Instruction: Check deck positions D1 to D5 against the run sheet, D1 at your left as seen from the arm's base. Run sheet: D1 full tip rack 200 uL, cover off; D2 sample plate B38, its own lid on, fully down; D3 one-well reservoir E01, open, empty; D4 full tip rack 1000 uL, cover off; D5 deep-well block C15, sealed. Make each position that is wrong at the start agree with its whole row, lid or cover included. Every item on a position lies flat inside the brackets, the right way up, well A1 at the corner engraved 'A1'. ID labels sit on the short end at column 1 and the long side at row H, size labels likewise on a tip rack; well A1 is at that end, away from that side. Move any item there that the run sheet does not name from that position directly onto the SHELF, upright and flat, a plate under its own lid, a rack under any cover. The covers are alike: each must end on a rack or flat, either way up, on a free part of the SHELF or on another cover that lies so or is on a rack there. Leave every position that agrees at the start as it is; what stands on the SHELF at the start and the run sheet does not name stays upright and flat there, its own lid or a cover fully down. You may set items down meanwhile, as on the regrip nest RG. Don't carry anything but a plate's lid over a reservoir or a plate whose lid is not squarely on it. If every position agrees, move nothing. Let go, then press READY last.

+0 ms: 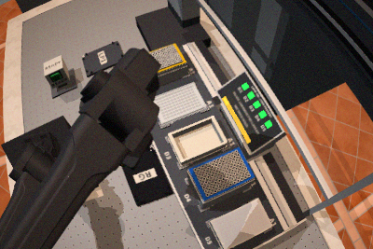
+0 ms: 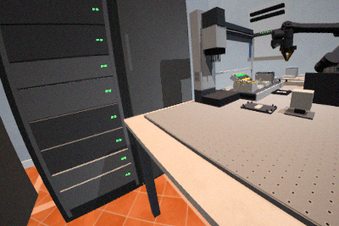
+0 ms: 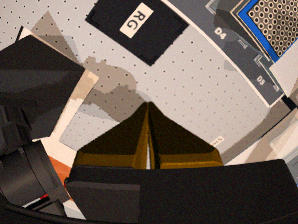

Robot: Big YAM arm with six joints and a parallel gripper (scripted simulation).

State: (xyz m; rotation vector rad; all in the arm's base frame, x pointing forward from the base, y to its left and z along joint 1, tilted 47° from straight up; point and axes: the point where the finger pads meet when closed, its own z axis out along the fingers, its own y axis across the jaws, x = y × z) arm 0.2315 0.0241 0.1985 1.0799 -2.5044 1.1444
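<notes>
Right now my hand is 190 mm past the ready button box, 410 mm to the right of it and 170 mm above it. From my hand the other things lie so: one-well reservoir 160 mm ahead, 60 mm to the left, 180 mm below; then blue-framed tip rack 180 mm ahead, 60 mm to the right, 120 mm below; then black regrip nest 10 mm ahead, 30 mm to the left, 230 mm below.
</notes>
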